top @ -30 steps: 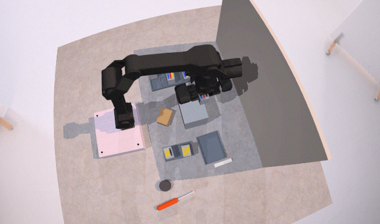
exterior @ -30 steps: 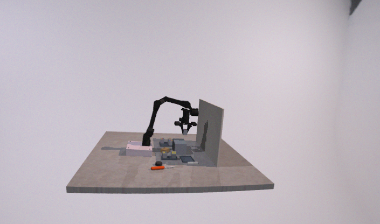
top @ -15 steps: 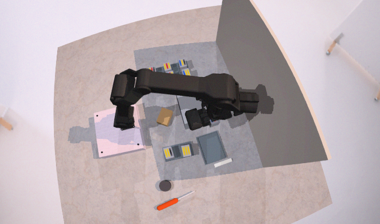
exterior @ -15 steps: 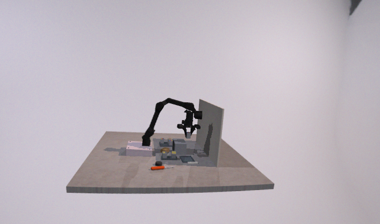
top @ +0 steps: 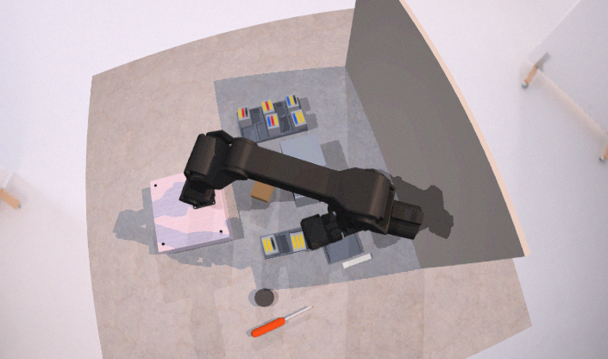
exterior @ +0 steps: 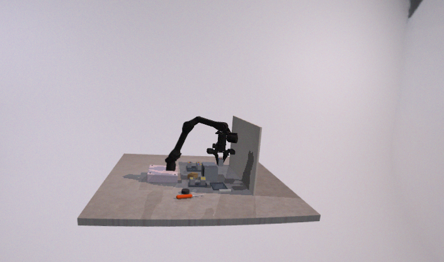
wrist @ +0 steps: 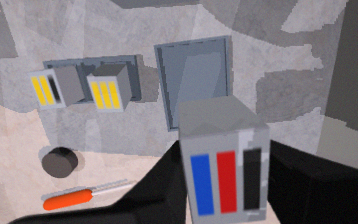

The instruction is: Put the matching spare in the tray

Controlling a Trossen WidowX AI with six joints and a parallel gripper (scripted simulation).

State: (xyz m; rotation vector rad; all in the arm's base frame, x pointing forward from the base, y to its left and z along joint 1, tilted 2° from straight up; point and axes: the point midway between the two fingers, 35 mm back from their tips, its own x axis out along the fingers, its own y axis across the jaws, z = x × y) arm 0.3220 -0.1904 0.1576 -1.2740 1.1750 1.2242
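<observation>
My gripper tip is now 160 mm above the grey tray. Also, from my gripper tip: rack 160 mm below, 140 mm behind, 20 mm to the left; then grey spare 20 mm above; then mounted unit 200 mm to the left, 110 mm below, 40 mm behind.
</observation>
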